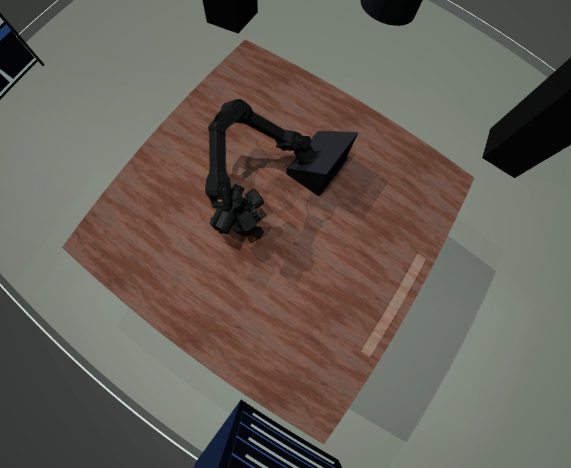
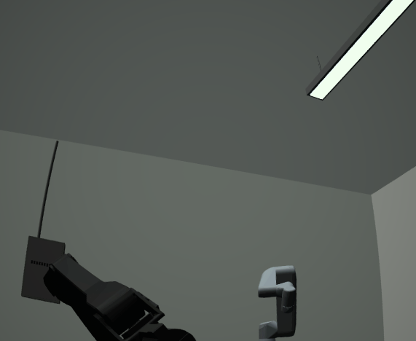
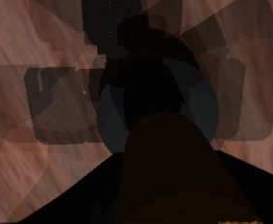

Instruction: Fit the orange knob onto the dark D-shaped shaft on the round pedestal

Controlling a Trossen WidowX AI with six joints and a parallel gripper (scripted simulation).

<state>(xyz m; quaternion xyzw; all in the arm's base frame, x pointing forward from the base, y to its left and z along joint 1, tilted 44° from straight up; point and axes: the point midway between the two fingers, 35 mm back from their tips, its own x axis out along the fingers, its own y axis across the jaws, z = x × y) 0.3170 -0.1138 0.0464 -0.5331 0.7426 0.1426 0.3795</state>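
My gripper tip is 20 mm below the orange knob. Round my gripper tip: round pedestal 40 mm below.
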